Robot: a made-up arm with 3 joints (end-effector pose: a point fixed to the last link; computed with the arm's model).
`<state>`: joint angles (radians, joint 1 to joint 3).
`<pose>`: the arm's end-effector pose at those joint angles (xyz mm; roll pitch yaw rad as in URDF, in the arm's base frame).
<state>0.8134 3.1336 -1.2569</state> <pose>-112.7 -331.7 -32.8 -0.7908 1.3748 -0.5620</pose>
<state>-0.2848 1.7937 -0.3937</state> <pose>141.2 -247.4 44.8 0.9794 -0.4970 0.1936</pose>
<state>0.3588 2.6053 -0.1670</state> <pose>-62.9 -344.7 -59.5 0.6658 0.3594 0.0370</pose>
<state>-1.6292 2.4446 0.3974</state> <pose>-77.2 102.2 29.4 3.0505 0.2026 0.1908</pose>
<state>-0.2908 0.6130 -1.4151</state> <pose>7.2 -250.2 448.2 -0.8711 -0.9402 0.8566</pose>
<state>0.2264 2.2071 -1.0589</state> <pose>110.7 -218.4 35.5 0.1405 0.3553 0.6049</pose>
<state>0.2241 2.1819 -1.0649</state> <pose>115.1 -216.0 41.8 0.1238 0.3372 0.6083</pose>
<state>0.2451 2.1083 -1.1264</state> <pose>128.4 -204.2 63.1 0.0221 0.3272 0.6248</pose>
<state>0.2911 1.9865 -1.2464</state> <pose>145.9 -179.4 98.4 -0.1722 0.3352 0.6470</pose>
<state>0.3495 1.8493 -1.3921</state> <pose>158.1 -145.4 134.8 -0.4114 0.3627 0.6555</pose>
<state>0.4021 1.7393 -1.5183</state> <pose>162.5 -113.6 159.0 -0.6219 0.3959 0.6440</pose>
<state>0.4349 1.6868 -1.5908</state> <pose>163.1 -95.7 167.5 -0.7420 0.4227 0.6269</pose>
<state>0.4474 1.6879 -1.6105</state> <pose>163.1 -92.6 165.0 -0.7694 0.4430 0.6170</pose>
